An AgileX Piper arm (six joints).
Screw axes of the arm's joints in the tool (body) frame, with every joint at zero. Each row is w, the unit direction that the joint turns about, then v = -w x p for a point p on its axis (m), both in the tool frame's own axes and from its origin. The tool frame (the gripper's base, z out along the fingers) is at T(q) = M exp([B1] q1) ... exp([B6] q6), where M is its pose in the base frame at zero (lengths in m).
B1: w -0.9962 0 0.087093 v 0 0.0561 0
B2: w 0 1 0 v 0.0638 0 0.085
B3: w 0 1 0 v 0.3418 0 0.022
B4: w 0 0 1 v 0 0 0
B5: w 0 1 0 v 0.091 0 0
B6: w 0 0 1 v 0 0 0
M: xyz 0.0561 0 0.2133 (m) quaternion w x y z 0.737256 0 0.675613 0
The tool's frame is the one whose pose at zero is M.
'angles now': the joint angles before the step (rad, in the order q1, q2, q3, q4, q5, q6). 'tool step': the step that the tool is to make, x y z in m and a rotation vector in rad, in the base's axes. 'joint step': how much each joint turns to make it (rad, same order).
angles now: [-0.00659, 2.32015, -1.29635, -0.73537, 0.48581, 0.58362]
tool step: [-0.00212, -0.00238, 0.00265, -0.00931, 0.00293, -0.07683]
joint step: [0.00000, -0.00542, -0.00201, -0.00234, 0.04341, 0.06694]
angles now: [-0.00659, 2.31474, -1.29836, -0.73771, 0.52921, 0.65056]
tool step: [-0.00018, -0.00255, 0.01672, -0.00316, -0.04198, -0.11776]
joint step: [0.00000, -0.04025, -0.00121, 0.00107, 0.04981, 0.10584]
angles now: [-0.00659, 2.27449, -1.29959, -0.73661, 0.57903, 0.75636]
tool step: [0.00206, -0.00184, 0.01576, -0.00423, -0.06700, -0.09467]
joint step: [0.00112, -0.03554, -0.00267, -0.02936, 0.02317, 0.12039]
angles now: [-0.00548, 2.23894, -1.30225, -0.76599, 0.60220, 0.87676]
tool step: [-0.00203, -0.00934, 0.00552, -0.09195, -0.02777, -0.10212]
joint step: [0.00000, -0.00314, -0.00002, -0.13150, 0.08420, 0.18398]
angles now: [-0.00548, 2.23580, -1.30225, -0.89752, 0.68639, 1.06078]
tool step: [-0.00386, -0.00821, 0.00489, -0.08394, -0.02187, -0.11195]
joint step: [0.00000, -0.00077, -0.00035, -0.08044, 0.09810, 0.14629]
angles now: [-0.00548, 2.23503, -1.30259, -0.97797, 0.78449, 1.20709]
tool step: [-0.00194, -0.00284, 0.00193, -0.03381, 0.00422, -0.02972]
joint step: [0.00000, -0.00036, 0.00001, -0.02055, 0.04002, 0.02930]
